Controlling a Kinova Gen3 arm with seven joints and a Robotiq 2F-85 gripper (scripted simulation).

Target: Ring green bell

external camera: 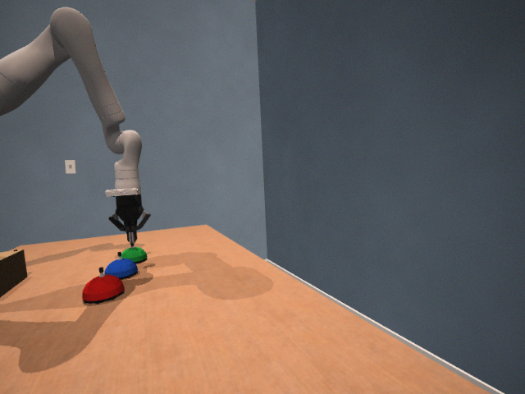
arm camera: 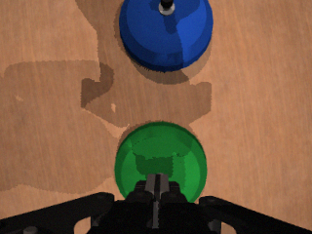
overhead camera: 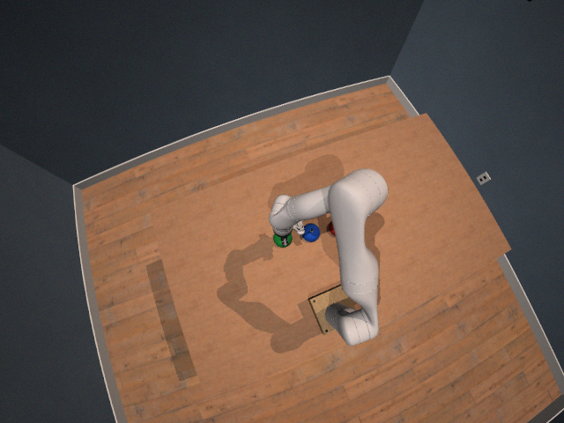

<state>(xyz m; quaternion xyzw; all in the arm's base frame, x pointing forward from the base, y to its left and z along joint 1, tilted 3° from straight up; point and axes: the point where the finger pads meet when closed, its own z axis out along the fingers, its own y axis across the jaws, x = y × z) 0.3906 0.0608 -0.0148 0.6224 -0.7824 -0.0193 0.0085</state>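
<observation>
My hand is 4 cm above the green bell. The rest, counted from my hand: red bell 25 cm to the right, 6 cm behind, 4 cm below; blue bell 13 cm to the right, 4 cm below, 3 cm behind.
</observation>
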